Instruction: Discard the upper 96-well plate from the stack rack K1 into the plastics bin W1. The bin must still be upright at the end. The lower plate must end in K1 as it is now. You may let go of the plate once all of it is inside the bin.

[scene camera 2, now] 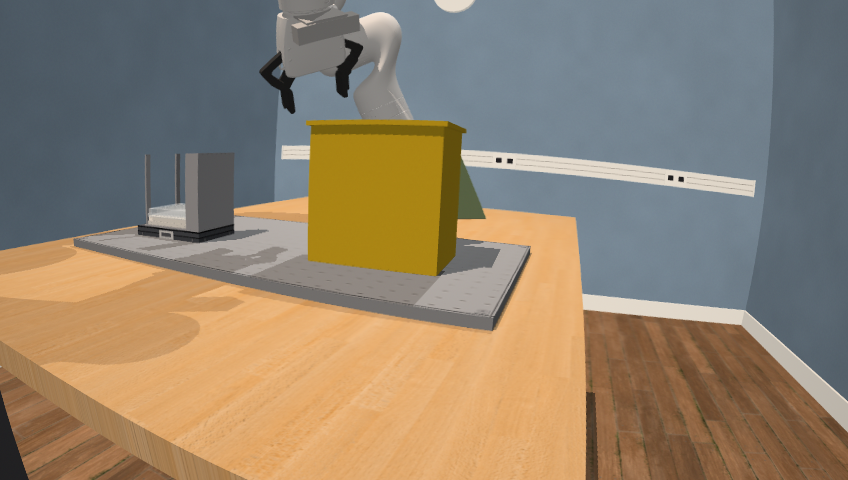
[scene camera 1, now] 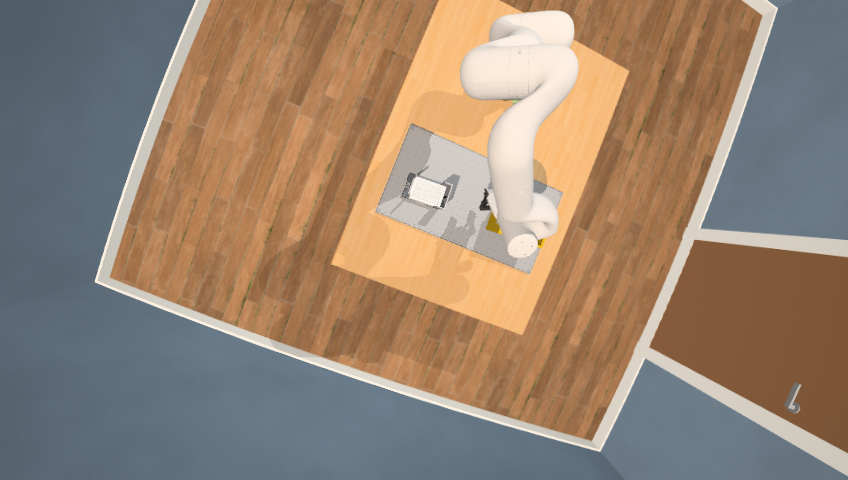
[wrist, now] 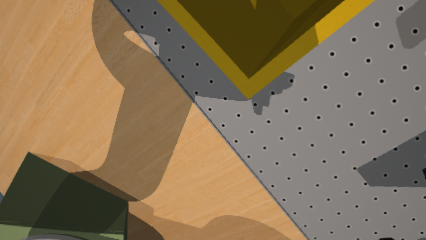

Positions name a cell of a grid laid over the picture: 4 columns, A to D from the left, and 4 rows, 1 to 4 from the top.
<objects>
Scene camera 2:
my gripper: B1
yellow plastics bin W1: B2
</objects>
